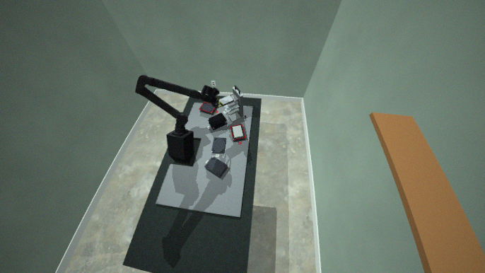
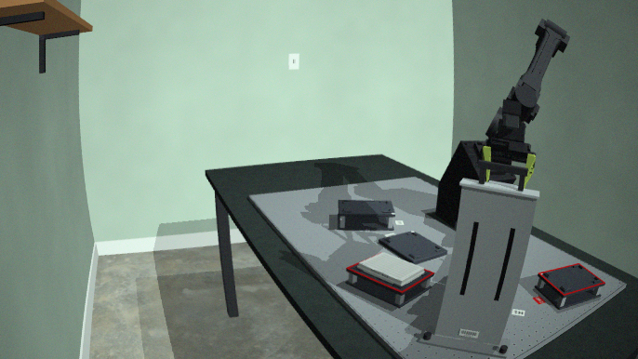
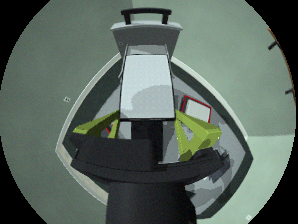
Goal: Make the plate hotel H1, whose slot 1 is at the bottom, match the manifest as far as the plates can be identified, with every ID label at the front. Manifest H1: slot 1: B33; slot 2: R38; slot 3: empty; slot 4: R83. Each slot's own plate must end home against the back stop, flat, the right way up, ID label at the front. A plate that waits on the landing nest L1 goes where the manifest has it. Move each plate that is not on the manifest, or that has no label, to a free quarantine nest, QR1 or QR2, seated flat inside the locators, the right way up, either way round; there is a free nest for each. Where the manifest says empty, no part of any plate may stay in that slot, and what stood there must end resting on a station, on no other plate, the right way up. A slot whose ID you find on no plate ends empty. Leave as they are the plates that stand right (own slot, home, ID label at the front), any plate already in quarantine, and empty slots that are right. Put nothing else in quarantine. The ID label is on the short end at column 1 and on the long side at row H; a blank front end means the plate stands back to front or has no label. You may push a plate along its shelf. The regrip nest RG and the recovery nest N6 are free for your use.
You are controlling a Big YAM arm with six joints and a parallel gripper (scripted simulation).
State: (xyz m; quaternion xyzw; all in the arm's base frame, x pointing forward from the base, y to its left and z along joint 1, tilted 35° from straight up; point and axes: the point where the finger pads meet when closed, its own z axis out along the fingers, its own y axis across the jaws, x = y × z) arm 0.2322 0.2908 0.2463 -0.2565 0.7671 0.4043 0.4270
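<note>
Right now the plate is 70 mm ahead of my hand, 80 mm to the left of it and 110 mm below it. Round my hand: N6 label: 80 mm ahead, 400 mm to the right, 260 mm below; then plate hotel H1: 120 mm ahead, 140 mm to the left, 110 mm below.
</note>
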